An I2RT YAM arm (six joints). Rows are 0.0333 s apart.
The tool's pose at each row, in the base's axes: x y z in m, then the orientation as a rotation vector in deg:
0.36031, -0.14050, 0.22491, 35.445, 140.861, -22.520
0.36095, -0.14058, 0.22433, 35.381, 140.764, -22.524
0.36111, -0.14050, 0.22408, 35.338, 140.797, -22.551
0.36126, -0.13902, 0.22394, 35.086, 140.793, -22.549
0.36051, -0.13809, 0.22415, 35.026, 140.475, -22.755
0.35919, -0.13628, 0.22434, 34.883, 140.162, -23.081
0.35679, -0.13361, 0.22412, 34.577, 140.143, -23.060
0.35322, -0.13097, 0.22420, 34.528, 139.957, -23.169
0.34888, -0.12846, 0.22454, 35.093, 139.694, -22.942
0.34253, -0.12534, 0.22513, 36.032, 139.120, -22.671
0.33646, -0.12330, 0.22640, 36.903, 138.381, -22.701
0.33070, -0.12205, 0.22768, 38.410, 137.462, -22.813
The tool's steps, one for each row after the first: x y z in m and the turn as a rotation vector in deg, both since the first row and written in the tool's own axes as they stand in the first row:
-0.00015, 0.00034, 0.00078, -0.021, -0.110, -0.015
-0.00010, 0.00052, 0.00102, -0.010, -0.093, -0.059
0.00038, 0.00188, 0.00061, -0.077, -0.170, -0.223
0.00112, 0.00226, -0.00027, 0.033, -0.497, -0.219
0.00260, 0.00310, -0.00175, 0.208, -0.849, -0.299
0.00539, 0.00418, -0.00374, 0.112, -0.954, -0.491
0.00886, 0.00459, -0.00648, 0.165, -1.149, -0.495
0.01269, 0.00447, -0.00973, 0.129, -1.218, 0.007
0.01805, 0.00382, -0.01433, 0.138, -1.464, 0.857
0.02244, 0.00229, -0.01892, 0.337, -1.894, 1.642
0.02633, 0.00025, -0.02306, 0.753, -2.295, 2.883

